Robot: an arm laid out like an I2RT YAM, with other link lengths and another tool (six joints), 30 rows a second.
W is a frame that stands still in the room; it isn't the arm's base.
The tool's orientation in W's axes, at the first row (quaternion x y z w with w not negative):
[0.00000, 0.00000, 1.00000, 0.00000]
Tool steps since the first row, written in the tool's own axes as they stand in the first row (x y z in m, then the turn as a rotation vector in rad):
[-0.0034, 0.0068, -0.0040, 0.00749, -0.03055, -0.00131]
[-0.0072, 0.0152, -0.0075, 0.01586, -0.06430, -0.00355]
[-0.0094, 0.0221, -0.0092, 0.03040, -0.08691, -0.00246]
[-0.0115, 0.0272, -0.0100, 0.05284, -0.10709, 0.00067]
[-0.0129, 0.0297, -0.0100, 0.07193, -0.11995, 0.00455]
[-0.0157, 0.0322, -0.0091, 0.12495, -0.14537, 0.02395]
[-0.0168, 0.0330, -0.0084, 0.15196, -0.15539, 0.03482]
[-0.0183, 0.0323, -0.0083, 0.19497, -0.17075, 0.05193]
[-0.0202, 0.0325, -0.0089, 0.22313, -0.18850, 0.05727]
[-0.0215, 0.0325, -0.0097, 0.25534, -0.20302, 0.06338]
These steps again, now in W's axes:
[0.0034, -0.0068, -0.0040, -0.00749, 0.03055, -0.00131]
[0.0072, -0.0152, -0.0075, -0.01586, 0.06430, -0.00355]
[0.0094, -0.0221, -0.0092, -0.03040, 0.08691, -0.00246]
[0.0115, -0.0272, -0.0100, -0.05284, 0.10709, 0.00067]
[0.0129, -0.0297, -0.0100, -0.07193, 0.11995, 0.00455]
[0.0157, -0.0322, -0.0091, -0.12495, 0.14537, 0.02395]
[0.0168, -0.0330, -0.0084, -0.15196, 0.15539, 0.03482]
[0.0183, -0.0323, -0.0083, -0.19497, 0.17075, 0.05193]
[0.0202, -0.0325, -0.0089, -0.22313, 0.18850, 0.05727]
[0.0215, -0.0325, -0.0097, -0.25534, 0.20302, 0.06338]

